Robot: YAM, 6 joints.
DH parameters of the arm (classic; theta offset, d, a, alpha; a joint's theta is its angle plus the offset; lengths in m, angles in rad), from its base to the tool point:
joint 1: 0 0.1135 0.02 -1.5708
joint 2: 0 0 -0.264 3.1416
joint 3: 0.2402 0 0.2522 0
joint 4: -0.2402 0 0.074 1.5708
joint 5: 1.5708 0 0 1.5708
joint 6: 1.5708 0.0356 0 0
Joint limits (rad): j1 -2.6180..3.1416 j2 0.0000..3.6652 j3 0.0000..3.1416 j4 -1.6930..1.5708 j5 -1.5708..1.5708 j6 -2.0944..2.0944
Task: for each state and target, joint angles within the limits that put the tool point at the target. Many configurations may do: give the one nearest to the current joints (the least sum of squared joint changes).
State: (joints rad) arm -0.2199 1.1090 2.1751 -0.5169 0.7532 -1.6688
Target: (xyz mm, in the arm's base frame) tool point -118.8 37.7 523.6
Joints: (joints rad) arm -0.5002 0.4632 1.7868 -0.9144 0.7359 -1.6688
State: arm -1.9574 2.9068 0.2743 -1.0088 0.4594 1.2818
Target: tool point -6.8 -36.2 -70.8
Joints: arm -1.6264 3.0481 0.6625 -0.7812 0.1345 1.2818
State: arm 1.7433 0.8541 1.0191 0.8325 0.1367 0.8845
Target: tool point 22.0 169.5 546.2
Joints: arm 1.4791 1.0489 1.2599 0.8260 0.1803 0.8845
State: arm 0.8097 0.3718 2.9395 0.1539 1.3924 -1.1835
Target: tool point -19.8 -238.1 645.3
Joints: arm 1.3413 0.9593 2.6466 0.0916 1.3713 -1.1835
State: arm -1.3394 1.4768 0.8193 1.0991 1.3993 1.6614
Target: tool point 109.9 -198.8 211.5
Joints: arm -0.9092 1.3394 0.3690 1.0901 1.4701 1.6614
